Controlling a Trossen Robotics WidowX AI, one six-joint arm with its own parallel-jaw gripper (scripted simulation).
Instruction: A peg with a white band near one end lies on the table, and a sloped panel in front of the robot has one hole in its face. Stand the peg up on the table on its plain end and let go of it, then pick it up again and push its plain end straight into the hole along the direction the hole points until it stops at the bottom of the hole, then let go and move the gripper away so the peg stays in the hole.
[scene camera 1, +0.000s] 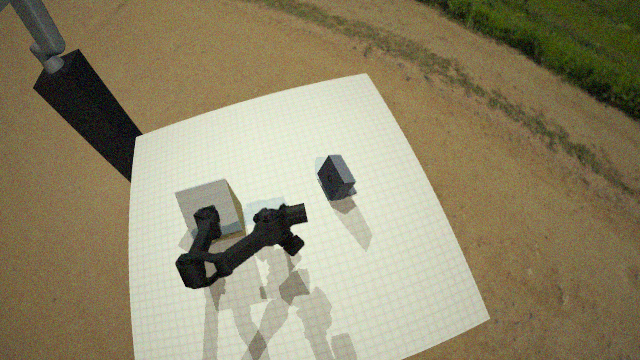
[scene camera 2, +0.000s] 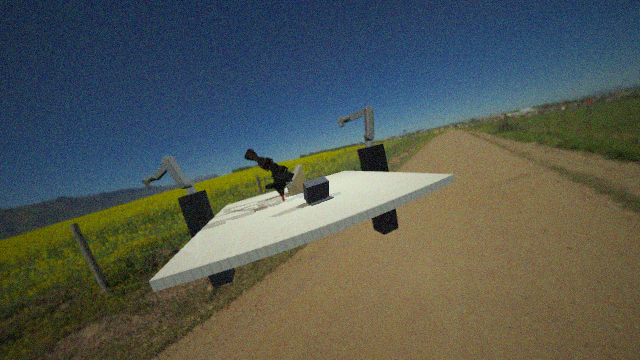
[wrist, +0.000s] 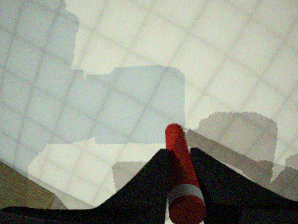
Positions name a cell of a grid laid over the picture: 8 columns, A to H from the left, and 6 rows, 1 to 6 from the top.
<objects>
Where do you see my gripper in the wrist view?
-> At E5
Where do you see a sloped panel block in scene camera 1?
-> At E4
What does my gripper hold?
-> A red peg.
</objects>
